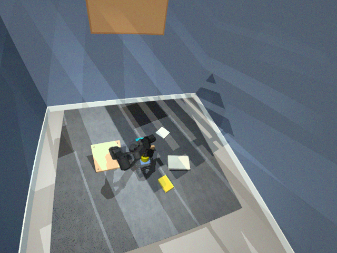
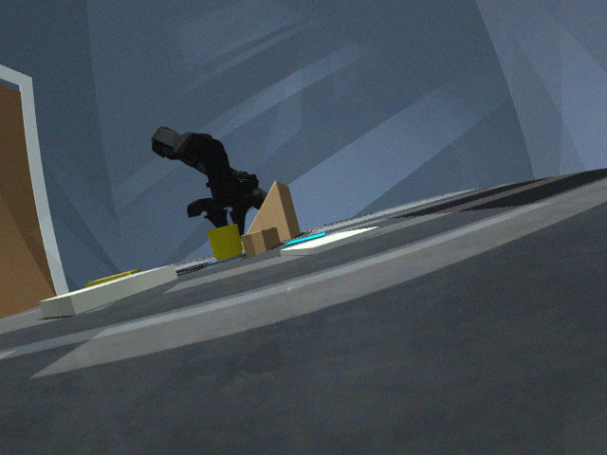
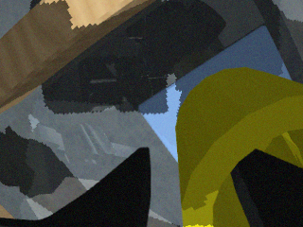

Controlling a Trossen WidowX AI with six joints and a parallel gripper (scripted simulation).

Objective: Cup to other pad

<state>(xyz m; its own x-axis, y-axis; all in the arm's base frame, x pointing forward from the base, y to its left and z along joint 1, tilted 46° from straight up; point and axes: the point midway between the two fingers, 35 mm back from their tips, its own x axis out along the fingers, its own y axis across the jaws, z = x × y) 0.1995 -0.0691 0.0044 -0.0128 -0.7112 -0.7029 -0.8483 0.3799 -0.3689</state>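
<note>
My gripper tip is now 2 cm to the left of the yellow cup and 2 cm short of it. From my gripper tip the other things lie so: pale blue pad 5 cm below, 3 cm ahead, 2 cm to the right; wooden bar 7 cm to the left, 3 cm below, 3 cm ahead; red marble 4 cm ahead, 2 cm below, 1 cm to the right.
</note>
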